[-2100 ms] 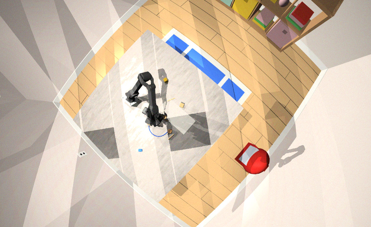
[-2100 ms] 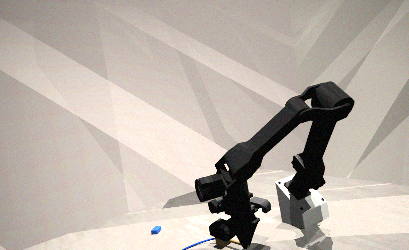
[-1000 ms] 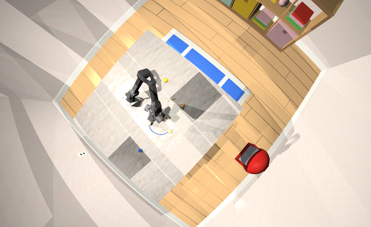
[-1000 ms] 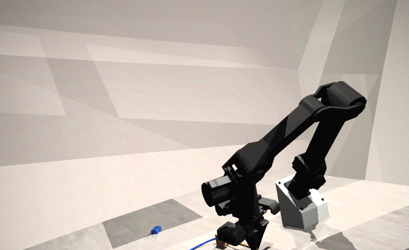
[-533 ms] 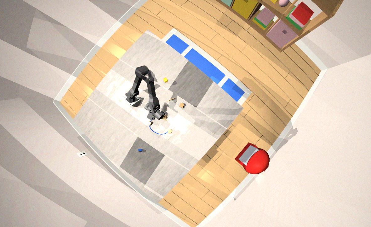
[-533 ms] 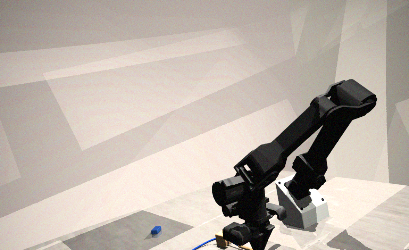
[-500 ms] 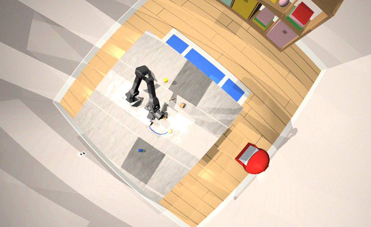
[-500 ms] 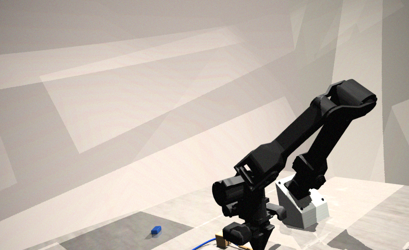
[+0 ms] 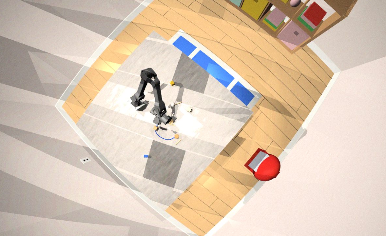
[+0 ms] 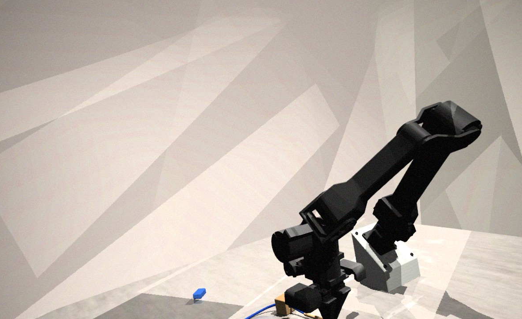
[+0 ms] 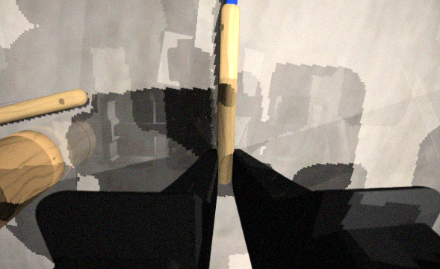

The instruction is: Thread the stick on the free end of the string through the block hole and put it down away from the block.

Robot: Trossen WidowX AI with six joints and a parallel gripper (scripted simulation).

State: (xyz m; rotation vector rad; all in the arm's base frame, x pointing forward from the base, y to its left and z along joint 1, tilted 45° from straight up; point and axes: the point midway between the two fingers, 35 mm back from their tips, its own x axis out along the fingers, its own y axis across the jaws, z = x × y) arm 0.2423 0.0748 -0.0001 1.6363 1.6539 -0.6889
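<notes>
My gripper tip is now 10 cm short of the wooden cylinder, 2 cm below it and 1 cm to the right of it. From my gripper tip the other things lie so: yellow cube: 29 cm to the left, 12 cm behind, 2 cm above; round button: 21 cm ahead, 6 cm to the right, 1 cm above; blue piece: 40 cm to the right, 10 cm ahead, 1 cm above.
</notes>
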